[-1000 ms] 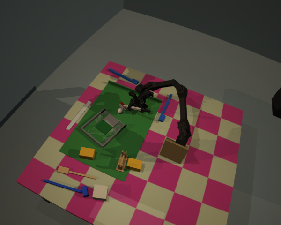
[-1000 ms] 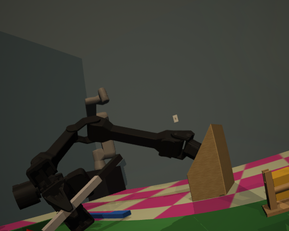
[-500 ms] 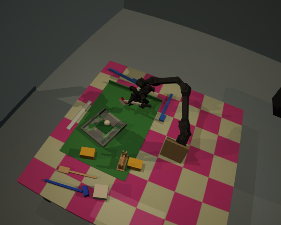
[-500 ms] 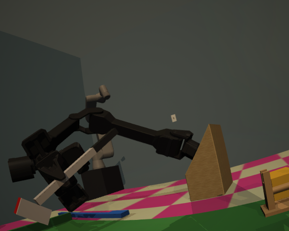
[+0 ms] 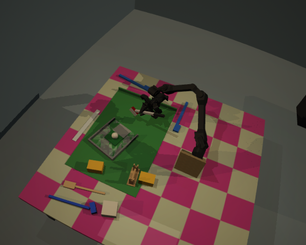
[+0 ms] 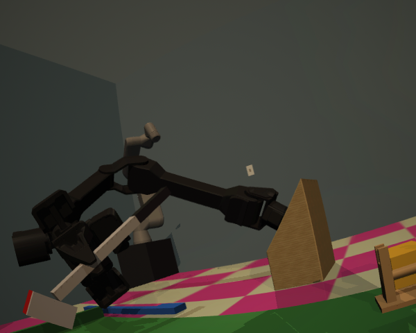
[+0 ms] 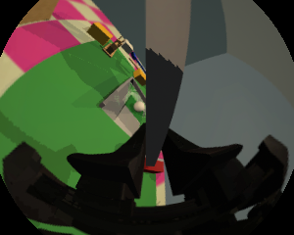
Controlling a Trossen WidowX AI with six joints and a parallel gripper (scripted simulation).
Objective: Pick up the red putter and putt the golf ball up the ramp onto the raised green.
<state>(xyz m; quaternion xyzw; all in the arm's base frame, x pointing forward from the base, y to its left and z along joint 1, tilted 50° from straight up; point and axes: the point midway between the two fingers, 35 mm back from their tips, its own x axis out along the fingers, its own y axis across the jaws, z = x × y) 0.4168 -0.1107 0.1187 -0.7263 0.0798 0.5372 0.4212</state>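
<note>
Now: the red putter 3 cm behind my gripper tip, 1 cm to the right of it and 2 cm above it. Also, from my gripper tip: white golf ball: 10 cm ahead, 16 cm to the left, 10 cm below; wooden stand: 12 cm behind, 36 cm to the left, 9 cm below.
</note>
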